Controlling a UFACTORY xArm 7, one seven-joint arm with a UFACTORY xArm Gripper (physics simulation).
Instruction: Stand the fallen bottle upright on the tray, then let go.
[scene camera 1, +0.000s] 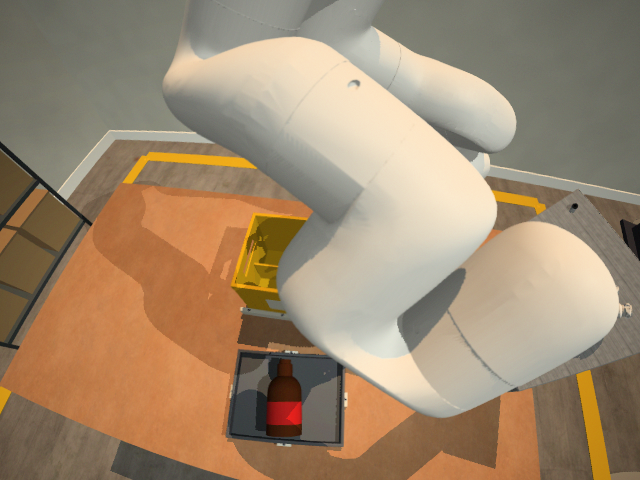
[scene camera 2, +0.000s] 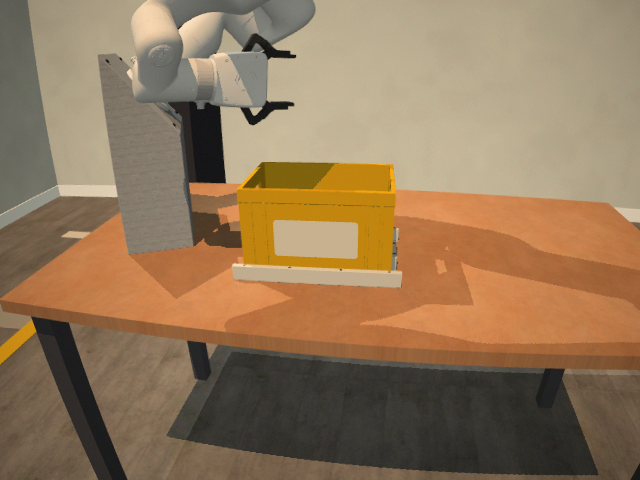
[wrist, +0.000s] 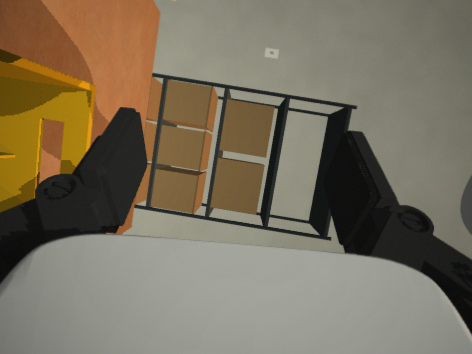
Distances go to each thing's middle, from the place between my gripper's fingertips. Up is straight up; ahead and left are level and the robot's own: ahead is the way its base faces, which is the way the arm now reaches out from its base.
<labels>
My hand is 31 cm above the brown bottle (scene camera 1: 284, 396), 24 cm to the right of it and 1 cm past it.
</labels>
